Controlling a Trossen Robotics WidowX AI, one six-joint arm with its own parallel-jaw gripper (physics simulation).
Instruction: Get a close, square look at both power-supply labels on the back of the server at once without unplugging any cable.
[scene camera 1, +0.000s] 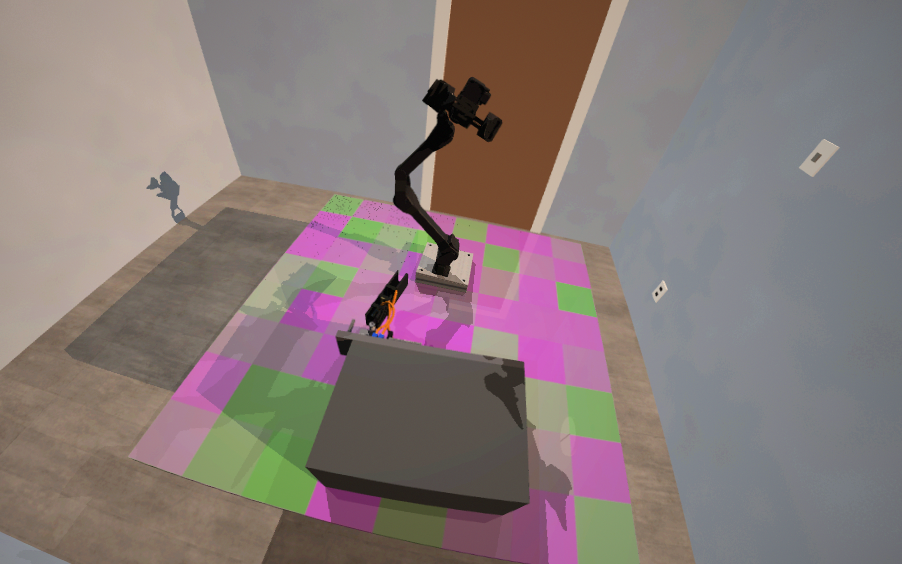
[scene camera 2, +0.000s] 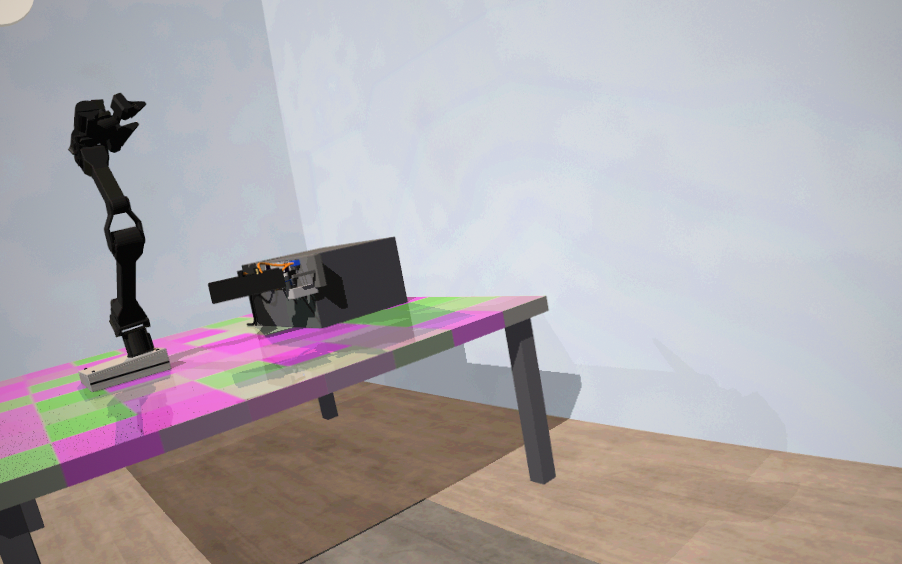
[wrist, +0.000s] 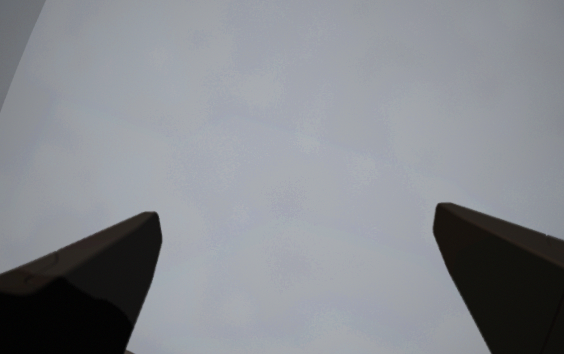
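Seen in the pictures: gripper, fingertip midpoint: (scene camera 1: 471, 110) (scene camera 2: 141, 113) (wrist: 298, 222); arm's base at its link origin: (scene camera 1: 441, 269) (scene camera 2: 140, 353).
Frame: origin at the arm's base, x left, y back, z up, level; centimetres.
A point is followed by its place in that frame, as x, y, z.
Observation:
The server (scene camera 1: 425, 419) {7.8, -63.6, 15.9} (scene camera 2: 362, 282) {-13.6, -63.3, 4.7} is a dark grey box on the table. Its back faces the arm's base. A black hinged bar (scene camera 1: 376, 313) {-13.5, -34.6, 9.9} (scene camera 2: 244, 285) {-13.3, -27.9, 11.8} sticks out from the back, with orange cables (scene camera 1: 391, 312) {-9.4, -34.1, 11.3} (scene camera 2: 269, 266) beside it. A blue part (scene camera 2: 296, 263) {-10.6, -45.2, 14.3} shows at the back's upper edge. The power-supply labels cannot be made out in the scene views, and the server does not show in the wrist view. My gripper (scene camera 1: 465, 111) {3.0, -14.1, 63.2} (scene camera 2: 140, 114) {3.0, -14.1, 63.2} (wrist: 298, 222) {3.0, -14.1, 63.2} is open and empty, high above the table and well apart from the server. A pale wall fills most of the wrist view.
The arm's pale base plate (scene camera 1: 465, 269) {9.3, 3.9, -0.7} (scene camera 2: 126, 372) {-9.1, 6.1, -2.4} stands on the magenta and green table (scene camera 1: 279, 465) {-25.4, -76.9, -4.8} (scene camera 2: 478, 325) {-63.9, -61.7, -6.0}, behind the server in the first scene view. A brown door (scene camera 1: 518, 66) is behind the arm. A wall outlet (scene camera 1: 659, 291) and a switch (scene camera 1: 818, 157) are at the right.

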